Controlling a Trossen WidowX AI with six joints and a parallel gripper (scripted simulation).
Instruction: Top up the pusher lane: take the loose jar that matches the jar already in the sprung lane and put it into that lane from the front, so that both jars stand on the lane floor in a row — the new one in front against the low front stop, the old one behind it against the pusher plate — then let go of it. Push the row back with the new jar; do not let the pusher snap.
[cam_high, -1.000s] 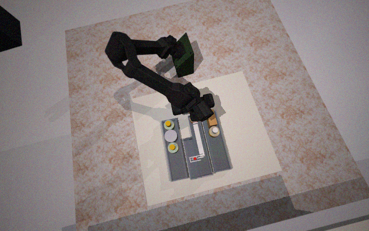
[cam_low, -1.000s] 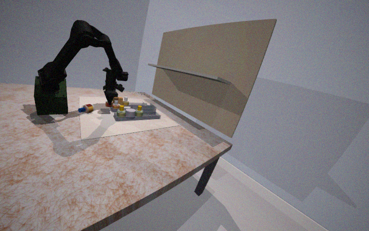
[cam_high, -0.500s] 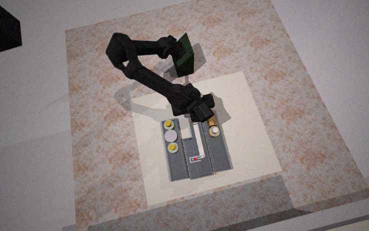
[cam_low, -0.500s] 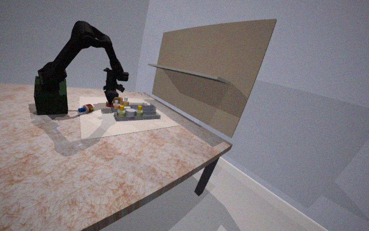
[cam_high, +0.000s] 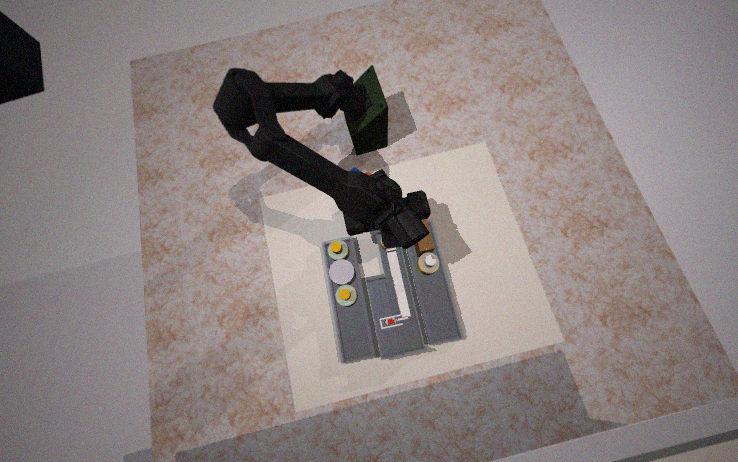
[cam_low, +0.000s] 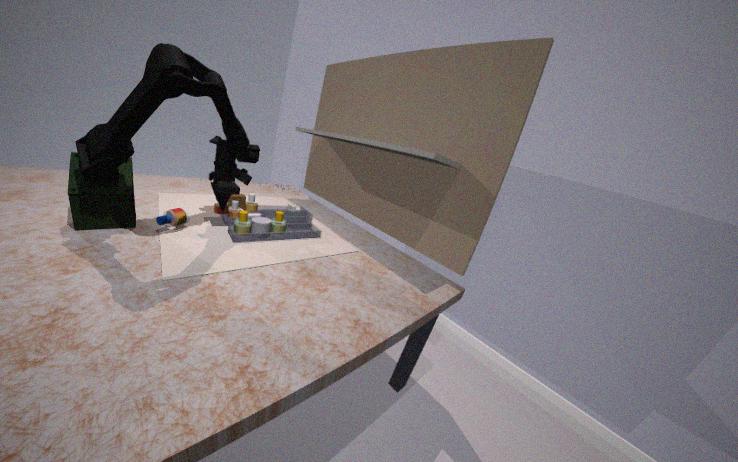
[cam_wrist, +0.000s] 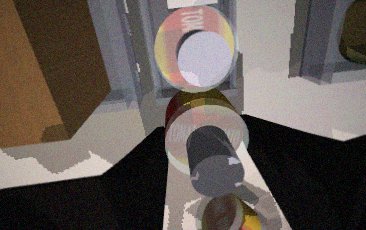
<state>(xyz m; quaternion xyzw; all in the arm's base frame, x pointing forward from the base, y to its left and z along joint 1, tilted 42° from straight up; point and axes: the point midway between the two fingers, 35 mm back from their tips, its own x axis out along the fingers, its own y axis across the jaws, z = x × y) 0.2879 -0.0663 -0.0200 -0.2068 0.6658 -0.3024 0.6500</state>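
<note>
Now: gripper tip 6 cm short of the brown box, 7 cm to the right of it and 1 cm above it. From my gripper tip the other things lie so: pale jar: 13 cm ahead, 6 cm to the left; sprung lane: 18 cm ahead, 5 cm to the right, 3 cm below; grey disc: 8 cm ahead, 14 cm to the right, 2 cm below.
</note>
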